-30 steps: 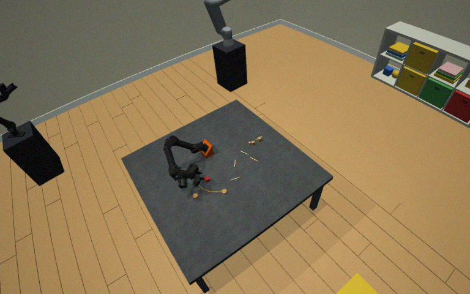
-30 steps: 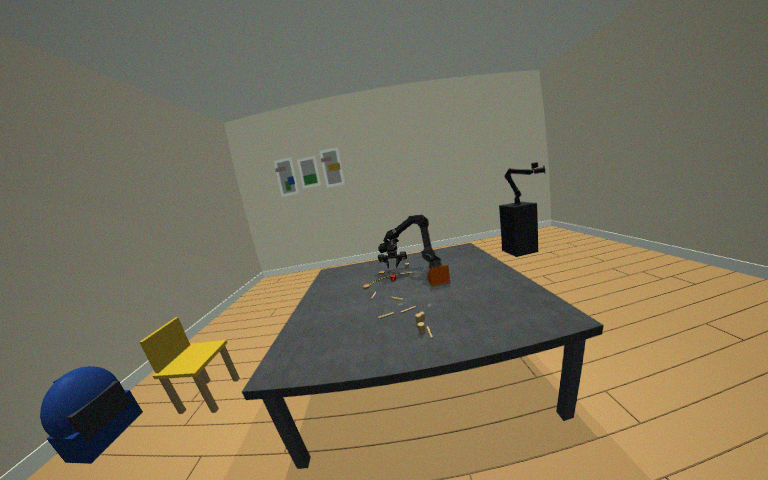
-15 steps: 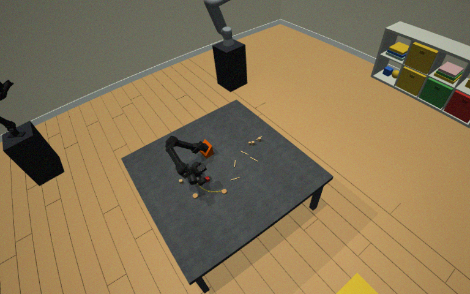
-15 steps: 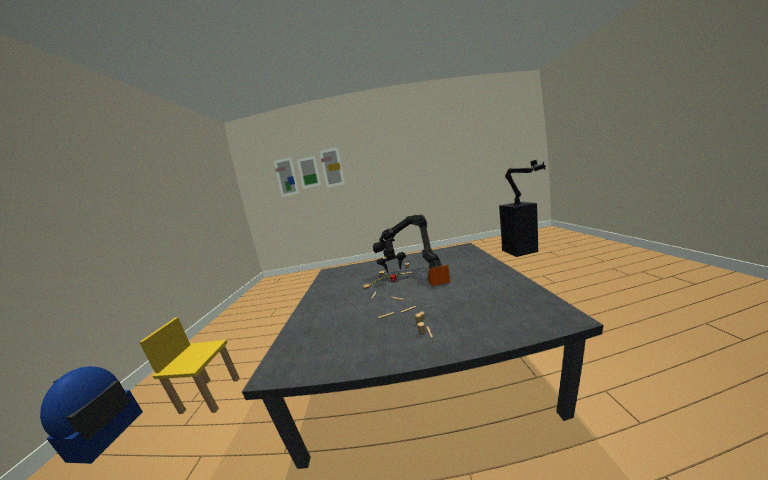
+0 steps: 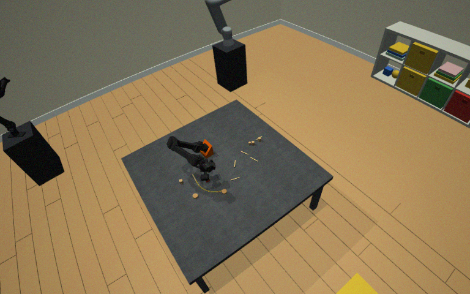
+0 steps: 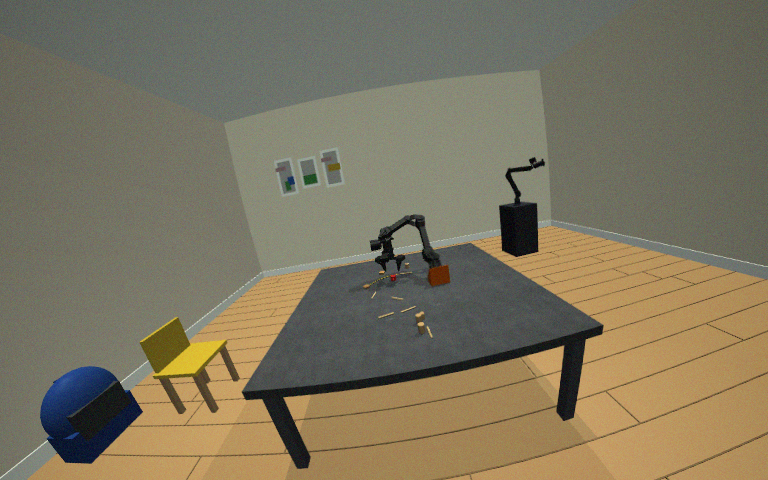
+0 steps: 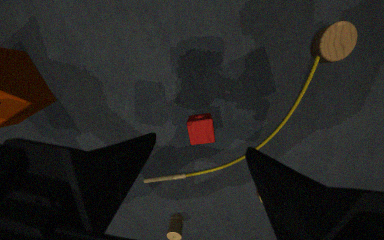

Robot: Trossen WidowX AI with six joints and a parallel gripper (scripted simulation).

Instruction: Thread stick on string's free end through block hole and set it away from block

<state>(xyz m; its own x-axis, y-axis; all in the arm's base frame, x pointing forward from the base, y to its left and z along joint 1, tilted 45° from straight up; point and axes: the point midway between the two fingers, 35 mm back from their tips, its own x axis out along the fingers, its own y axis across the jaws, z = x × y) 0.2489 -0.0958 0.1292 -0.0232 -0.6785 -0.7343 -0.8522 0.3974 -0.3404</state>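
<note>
Right now the red block is 40 mm below my gripper tip. The rest, counted from my gripper tip: round wooden button: 180 mm ahead, 50 mm below, 30 mm to the left; then thin wooden stick: 80 mm behind, 70 mm to the right, 60 mm below.
</note>
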